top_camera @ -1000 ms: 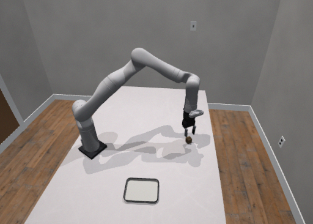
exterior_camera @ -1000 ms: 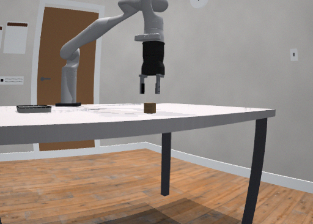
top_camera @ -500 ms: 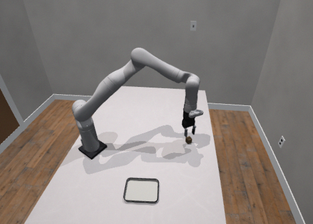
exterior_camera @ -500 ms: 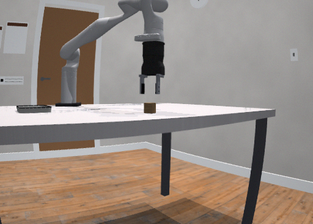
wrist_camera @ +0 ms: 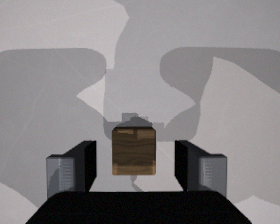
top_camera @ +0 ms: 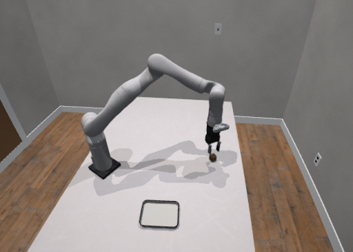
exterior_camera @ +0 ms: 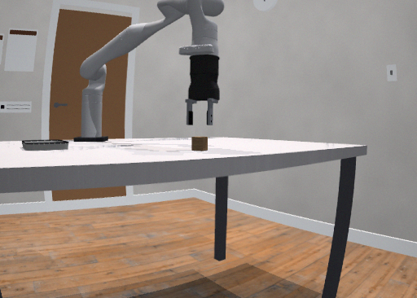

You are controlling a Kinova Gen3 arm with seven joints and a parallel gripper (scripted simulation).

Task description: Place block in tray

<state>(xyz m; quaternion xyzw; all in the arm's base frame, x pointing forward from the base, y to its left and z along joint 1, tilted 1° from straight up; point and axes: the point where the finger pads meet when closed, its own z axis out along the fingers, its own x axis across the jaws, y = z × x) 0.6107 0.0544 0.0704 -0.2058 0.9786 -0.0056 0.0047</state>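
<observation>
Right now the brown wooden block is 60 mm below my hand. The rest, counted from my hand: white tray: 340 mm to the right, 280 mm behind, 70 mm below.
</observation>
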